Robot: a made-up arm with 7 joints.
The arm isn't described. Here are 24 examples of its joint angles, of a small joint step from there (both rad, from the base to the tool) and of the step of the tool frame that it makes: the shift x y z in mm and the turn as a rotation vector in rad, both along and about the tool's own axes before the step.
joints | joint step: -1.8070 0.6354 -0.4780 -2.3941 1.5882 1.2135 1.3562 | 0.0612 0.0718 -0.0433 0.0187 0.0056 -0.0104 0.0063
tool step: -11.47 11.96 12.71 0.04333 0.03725 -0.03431
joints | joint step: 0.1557 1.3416 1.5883 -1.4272 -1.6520 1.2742 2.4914 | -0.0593 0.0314 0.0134 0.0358 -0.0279 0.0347 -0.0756
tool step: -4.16 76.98 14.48 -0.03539 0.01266 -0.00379
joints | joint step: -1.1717 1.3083 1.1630 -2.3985 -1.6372 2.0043 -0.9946 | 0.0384 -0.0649 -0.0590 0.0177 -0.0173 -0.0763 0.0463
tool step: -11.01 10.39 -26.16 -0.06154 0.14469 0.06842
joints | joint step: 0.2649 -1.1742 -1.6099 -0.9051 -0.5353 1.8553 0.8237 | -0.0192 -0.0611 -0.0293 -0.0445 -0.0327 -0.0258 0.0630
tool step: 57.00 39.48 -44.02 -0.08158 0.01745 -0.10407
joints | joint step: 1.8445 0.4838 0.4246 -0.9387 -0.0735 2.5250 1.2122 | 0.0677 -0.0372 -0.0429 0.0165 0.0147 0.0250 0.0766
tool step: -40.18 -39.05 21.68 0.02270 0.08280 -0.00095
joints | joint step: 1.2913 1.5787 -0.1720 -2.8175 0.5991 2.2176 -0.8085 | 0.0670 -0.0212 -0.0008 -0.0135 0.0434 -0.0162 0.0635
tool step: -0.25 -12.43 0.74 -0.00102 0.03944 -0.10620
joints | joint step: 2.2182 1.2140 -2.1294 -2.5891 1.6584 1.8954 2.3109 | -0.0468 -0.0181 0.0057 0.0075 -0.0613 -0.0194 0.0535
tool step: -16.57 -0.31 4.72 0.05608 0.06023 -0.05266
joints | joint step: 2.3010 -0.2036 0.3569 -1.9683 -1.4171 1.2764 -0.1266 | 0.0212 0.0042 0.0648 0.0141 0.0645 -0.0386 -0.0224
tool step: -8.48 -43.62 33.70 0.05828 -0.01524 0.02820
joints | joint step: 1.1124 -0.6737 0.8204 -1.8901 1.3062 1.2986 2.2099 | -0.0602 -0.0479 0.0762 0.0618 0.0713 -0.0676 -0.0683
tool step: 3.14 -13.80 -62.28 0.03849 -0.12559 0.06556
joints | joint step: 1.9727 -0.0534 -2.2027 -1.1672 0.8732 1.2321 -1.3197 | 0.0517 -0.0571 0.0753 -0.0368 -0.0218 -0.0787 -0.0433
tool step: 24.20 20.97 -58.42 0.10691 0.10670 0.16611
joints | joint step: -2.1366 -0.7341 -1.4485 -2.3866 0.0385 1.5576 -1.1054 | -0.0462 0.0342 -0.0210 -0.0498 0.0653 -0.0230 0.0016
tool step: -7.61 -10.51 -34.70 0.07585 0.07939 -0.03233
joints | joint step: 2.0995 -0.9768 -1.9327 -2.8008 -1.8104 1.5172 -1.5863 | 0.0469 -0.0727 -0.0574 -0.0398 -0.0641 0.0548 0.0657
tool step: 41.56 17.47 18.23 -0.06429 -0.09948 -0.03746
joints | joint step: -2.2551 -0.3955 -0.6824 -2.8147 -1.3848 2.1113 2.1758 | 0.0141 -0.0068 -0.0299 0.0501 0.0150 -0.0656 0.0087
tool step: 6.35 29.65 20.20 -0.00256 -0.00095 -0.08754
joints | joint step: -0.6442 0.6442 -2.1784 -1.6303 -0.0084 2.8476 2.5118 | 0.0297 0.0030 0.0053 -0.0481 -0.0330 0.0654 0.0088
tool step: 21.79 -4.94 -7.60 -0.03344 -0.00206 0.03497
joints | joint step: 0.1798 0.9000 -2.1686 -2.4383 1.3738 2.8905 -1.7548 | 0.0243 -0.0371 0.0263 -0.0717 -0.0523 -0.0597 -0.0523
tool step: -46.25 0.21 -24.72 0.02914 0.06718 0.16348
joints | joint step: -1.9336 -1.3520 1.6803 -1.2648 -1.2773 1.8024 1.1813 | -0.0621 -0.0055 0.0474 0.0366 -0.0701 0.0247 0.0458
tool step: -43.73 -8.31 9.88 0.06771 0.00441 -0.00662
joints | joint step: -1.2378 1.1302 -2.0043 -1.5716 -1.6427 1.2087 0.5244 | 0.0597 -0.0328 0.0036 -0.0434 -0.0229 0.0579 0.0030
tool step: -5.69 -3.51 -8.91 0.08786 0.02392 0.02256
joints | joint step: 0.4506 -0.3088 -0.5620 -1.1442 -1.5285 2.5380 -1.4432 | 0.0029 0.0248 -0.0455 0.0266 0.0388 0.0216 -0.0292
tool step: -6.82 9.24 -9.53 0.00405 -0.00175 0.02046
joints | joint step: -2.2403 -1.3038 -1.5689 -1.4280 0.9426 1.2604 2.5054 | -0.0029 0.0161 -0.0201 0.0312 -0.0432 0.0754 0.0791
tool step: 18.31 -18.10 9.62 -0.00824 0.15011 0.01349
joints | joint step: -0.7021 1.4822 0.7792 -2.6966 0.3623 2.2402 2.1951 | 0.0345 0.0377 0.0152 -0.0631 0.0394 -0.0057 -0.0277
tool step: 3.50 49.95 -39.67 0.01996 -0.08057 -0.08085
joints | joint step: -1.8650 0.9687 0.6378 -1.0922 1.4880 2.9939 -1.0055 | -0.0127 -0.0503 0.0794 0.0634 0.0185 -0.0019 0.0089
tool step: -58.72 37.24 66.89 0.10527 0.08687 0.02202
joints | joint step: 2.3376 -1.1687 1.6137 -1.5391 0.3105 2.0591 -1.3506 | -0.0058 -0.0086 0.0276 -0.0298 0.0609 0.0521 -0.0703
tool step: -6.52 24.57 -12.30 0.05288 -0.04835 0.02609
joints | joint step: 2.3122 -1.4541 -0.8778 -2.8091 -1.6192 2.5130 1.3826 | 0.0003 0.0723 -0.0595 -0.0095 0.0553 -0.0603 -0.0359
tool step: 0.44 11.35 -46.17 -0.15998 -0.04225 -0.01767
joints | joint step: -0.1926 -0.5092 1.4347 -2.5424 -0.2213 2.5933 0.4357 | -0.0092 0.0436 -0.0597 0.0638 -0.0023 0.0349 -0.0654
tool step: 53.16 1.28 26.60 0.08410 0.02781 -0.00179
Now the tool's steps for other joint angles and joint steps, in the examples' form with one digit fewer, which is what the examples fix.
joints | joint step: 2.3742 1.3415 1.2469 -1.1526 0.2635 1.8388 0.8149 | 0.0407 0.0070 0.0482 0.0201 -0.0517 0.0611 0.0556
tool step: -36.0 13.5 -21.5 0.0331 -0.0014 -0.0052
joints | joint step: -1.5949 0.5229 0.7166 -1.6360 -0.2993 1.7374 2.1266 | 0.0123 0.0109 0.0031 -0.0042 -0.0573 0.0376 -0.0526
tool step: -8.7 -9.1 -10.6 0.0563 -0.0212 0.0793
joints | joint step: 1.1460 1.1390 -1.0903 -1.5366 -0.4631 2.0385 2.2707 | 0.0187 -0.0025 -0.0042 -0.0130 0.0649 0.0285 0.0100
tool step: 6.1 -4.5 5.7 -0.0635 0.0322 -0.0130
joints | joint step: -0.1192 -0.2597 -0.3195 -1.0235 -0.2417 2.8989 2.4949 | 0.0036 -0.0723 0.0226 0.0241 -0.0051 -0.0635 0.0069
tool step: -53.5 -37.7 51.1 -0.0128 0.0440 -0.0124
